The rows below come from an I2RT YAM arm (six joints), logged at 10 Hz.
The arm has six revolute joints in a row. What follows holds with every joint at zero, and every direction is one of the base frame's.
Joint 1 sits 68.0 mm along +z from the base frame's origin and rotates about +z.
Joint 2 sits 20.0 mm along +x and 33.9 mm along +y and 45.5 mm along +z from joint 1 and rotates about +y.
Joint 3 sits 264.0 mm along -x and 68.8 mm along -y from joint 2 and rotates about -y.
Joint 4 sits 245.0 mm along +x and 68.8 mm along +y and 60.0 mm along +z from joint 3 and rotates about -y.
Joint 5 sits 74.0 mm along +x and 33.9 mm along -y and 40.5 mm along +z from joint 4 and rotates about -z.
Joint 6 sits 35.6 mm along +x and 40.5 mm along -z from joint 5 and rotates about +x.
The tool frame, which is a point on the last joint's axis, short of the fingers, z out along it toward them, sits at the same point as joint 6; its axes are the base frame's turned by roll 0.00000, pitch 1.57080 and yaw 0.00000 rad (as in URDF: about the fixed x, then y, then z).
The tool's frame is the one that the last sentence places.
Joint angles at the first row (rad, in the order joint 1, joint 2, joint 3, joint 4, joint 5, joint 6):
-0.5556, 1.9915, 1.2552, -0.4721, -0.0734, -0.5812
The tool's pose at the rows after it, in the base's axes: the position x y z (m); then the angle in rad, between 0 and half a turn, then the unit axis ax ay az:
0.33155 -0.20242 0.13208 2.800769 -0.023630 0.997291 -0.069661
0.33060 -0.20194 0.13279 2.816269 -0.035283 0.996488 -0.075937
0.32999 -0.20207 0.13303 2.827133 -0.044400 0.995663 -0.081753
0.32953 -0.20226 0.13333 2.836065 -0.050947 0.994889 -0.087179
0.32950 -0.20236 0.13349 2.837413 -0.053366 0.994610 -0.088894
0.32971 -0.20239 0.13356 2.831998 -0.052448 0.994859 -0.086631
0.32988 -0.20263 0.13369 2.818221 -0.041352 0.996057 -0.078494
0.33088 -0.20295 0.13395 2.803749 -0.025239 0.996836 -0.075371
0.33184 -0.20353 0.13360 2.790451 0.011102 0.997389 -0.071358
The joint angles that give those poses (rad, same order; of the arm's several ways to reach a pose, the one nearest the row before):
-0.5545, 1.9915, 1.2556, -0.4732, -0.0692, -0.5892
-0.5533, 1.9885, 1.2557, -0.4832, -0.0544, -0.6144
-0.5533, 1.9873, 1.2556, -0.4873, -0.0422, -0.6350
-0.5533, 1.9862, 1.2556, -0.4900, -0.0307, -0.6502
-0.5533, 1.9857, 1.2556, -0.4896, -0.0280, -0.6556
-0.5537, 1.9858, 1.2556, -0.4877, -0.0345, -0.6529
-0.5556, 1.9858, 1.2556, -0.4850, -0.0521, -0.6292
-0.5556, 1.9861, 1.2556, -0.4751, -0.0593, -0.5953
-0.5556, 1.9880, 1.2552, -0.4637, -0.0597, -0.5221

